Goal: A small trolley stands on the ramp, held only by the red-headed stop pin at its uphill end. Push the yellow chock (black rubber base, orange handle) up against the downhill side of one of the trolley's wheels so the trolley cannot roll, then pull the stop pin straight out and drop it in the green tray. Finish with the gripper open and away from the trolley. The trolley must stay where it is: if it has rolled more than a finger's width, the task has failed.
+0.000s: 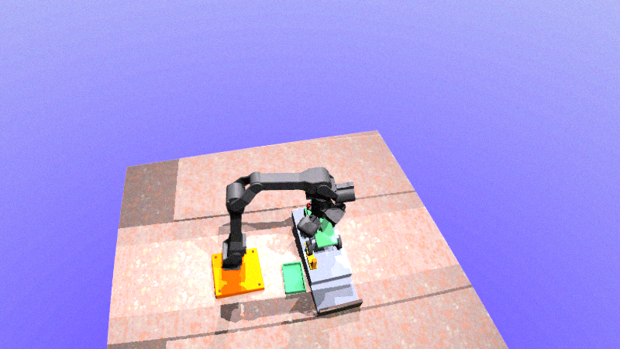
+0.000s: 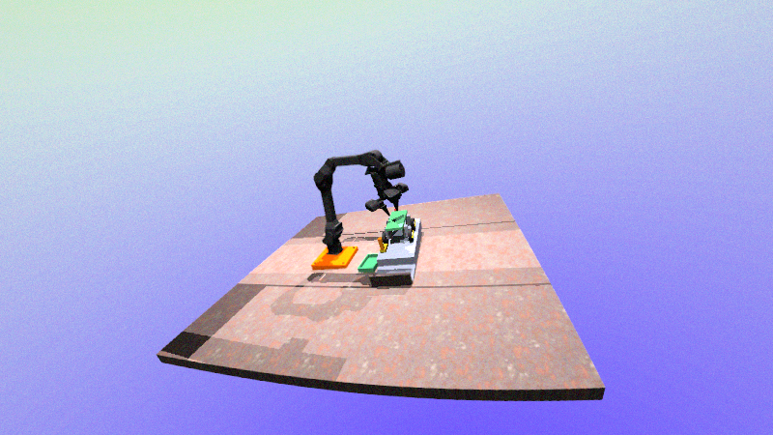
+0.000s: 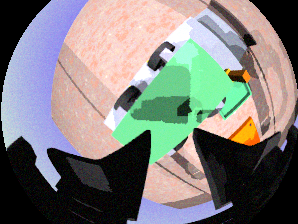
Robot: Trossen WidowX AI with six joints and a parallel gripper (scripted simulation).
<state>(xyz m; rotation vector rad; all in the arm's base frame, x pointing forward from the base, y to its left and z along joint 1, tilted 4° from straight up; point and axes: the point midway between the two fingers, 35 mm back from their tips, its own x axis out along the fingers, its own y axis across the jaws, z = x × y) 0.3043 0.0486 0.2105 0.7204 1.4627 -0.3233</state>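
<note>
Right now my gripper tip is 3 cm past the red-headed stop pin, 10 cm to the right of it and 5 cm above it. Also, from my gripper tip: green tray 10 cm behind, 12 cm to the right, 19 cm below; then yellow chock 3 cm behind, 10 cm to the right, 10 cm below; then trolley 1 cm ahead, 7 cm below.
</note>
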